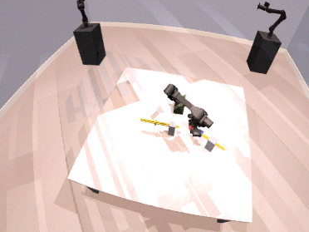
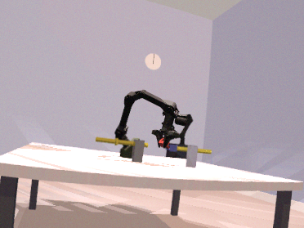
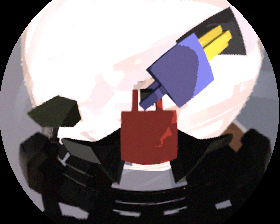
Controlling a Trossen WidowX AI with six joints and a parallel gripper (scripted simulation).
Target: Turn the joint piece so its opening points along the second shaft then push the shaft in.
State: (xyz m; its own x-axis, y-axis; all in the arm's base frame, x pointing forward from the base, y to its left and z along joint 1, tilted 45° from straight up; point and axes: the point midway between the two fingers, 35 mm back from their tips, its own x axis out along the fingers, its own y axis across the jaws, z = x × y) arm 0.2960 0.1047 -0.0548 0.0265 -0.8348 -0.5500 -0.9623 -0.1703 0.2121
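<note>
Right now my gripper tip is 10 mm past the red square joint piece, 20 mm to the right of it and 30 mm below it.
</note>
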